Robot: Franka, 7 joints.
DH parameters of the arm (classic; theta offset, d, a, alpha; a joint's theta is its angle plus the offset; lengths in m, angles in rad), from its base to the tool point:
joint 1: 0 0.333 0 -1.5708
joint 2: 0 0 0 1.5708
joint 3: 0 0.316 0.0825 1.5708
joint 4: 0 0 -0.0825 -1.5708
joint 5: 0 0.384 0 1.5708
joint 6: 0 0 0.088 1.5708
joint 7: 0 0.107 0 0
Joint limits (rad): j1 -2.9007..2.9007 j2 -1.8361..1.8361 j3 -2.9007..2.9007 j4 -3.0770..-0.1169 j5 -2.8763..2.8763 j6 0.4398..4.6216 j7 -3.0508..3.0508
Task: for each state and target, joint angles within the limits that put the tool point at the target. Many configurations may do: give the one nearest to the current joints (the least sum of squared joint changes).
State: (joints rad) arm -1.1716 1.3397 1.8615 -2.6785 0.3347 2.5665 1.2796
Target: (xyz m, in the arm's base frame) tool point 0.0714 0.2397 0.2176
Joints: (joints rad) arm -1.0044 0.9912 1.5187 -3.0770 0.3109 2.3806 1.2796
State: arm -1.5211 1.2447 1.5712 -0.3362 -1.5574 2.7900 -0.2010
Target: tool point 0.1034 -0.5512 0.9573
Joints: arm -1.5760 0.8074 1.6392 -0.2180 -1.5562 2.9245 -0.2010
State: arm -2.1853 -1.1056 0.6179 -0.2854 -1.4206 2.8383 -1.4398
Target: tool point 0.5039 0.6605 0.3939
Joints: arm -2.1243 -1.4952 0.6563 -0.1169 -1.4002 2.9543 -1.4398
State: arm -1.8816 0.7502 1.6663 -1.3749 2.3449 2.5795 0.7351
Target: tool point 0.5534 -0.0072 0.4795
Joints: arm -1.5928 0.6722 1.7866 -2.0809 2.3897 2.7269 0.7351
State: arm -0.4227 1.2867 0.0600 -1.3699 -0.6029 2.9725 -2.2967
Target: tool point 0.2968 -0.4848 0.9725
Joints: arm -0.9620 0.4196 -0.2059 -0.5741 -0.4539 2.7824 -2.2967
